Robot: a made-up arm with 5 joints.
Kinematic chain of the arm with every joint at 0, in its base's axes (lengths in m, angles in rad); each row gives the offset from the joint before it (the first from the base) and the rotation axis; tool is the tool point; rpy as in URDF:
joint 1: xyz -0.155 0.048 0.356 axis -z
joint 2: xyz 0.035 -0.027 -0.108 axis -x
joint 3: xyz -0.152 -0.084 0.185 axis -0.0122 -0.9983 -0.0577
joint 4: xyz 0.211 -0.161 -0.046 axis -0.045 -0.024 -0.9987
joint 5: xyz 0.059 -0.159 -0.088 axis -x
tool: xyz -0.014 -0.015 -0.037 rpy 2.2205 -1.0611 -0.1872
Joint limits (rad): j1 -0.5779..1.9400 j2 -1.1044..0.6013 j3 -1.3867..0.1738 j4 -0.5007..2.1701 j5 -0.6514..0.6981
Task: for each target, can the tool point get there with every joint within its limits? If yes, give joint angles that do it. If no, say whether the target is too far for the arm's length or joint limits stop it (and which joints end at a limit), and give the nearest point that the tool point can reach.
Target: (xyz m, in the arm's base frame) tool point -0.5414 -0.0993 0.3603
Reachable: yes | joints 0.9413 0.3219 -0.5418 0.9270 0.0155
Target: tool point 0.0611 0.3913 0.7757
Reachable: no: joint limits stop it (at a limit: joint 1, joint 2, joint 3, joint 5) | nearest point -0.1901 0.3327 0.4922 | short by 0.383 m
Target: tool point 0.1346 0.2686 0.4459
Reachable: no: joint limits stop it (at a limit: joint 1, joint 2, joint 3, joint 4, joint 5) | nearest point -0.1602 0.3229 0.4613 | short by 0.300 m
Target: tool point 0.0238 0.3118 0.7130
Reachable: no: joint limits stop it (at a limit: joint 1, joint 2, joint 3, joint 5) | nearest point -0.1817 0.3300 0.4849 | short by 0.308 m
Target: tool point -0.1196 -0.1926 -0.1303
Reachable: yes | joints 0.0890 -0.9379 -0.3604 0.0889 0.3389
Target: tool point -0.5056 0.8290 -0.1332
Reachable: no: too far | nearest point -0.4277 0.4005 0.0157 | short by 0.460 m
